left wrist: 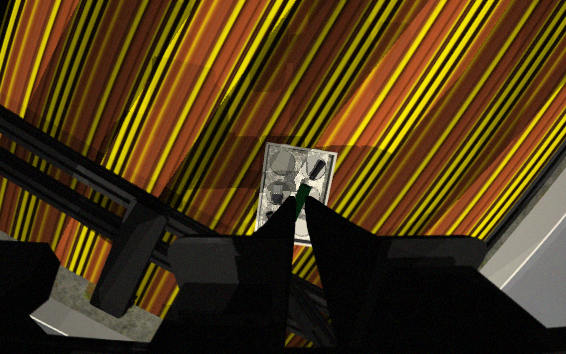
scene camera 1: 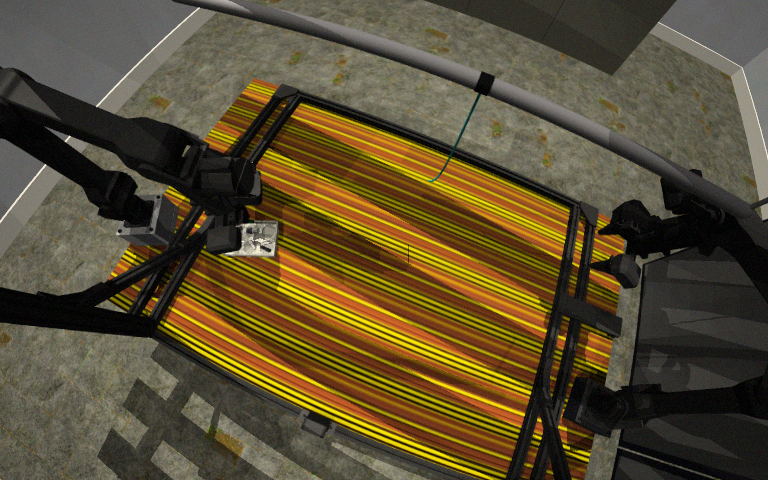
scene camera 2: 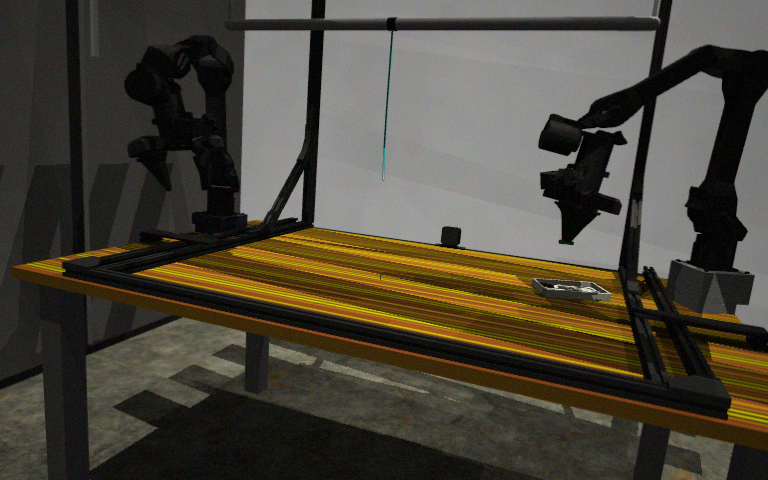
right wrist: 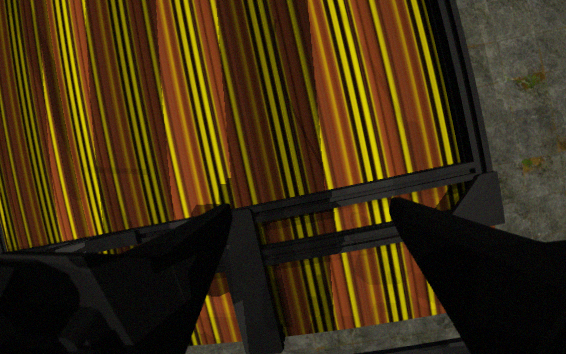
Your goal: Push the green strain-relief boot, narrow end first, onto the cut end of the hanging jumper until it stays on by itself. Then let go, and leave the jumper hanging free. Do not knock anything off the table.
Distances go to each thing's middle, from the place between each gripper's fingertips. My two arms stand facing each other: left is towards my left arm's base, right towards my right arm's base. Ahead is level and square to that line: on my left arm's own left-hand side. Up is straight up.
I see my right gripper 23 cm past the grey parts tray (scene camera 1: 267,236), 73 cm to the right of it and 14 cm above it.
Right now the grey parts tray is 10 mm behind my left hand, 20 mm to the left of it and 100 mm below it.
